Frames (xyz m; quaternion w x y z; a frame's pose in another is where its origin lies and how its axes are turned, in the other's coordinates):
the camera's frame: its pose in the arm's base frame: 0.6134 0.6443 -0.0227 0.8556 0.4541 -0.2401 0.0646
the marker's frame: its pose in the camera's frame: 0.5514 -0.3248 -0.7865 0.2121 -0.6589 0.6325 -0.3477
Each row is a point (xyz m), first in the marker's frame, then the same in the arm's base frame.
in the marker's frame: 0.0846 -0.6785 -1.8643
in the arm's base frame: -0.0135 -0.1174 0.2467
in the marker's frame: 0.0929 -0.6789 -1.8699
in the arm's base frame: -0.0167 -0.1256 0.2420
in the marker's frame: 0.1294 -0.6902 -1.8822
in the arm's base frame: -0.0166 -0.1630 0.2274
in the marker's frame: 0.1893 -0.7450 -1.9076
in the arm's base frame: -0.0099 -0.2477 0.2310
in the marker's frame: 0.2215 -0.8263 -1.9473
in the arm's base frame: -0.0142 -0.3336 0.2739
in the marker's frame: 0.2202 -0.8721 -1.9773
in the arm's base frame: -0.0280 -0.3708 0.3116
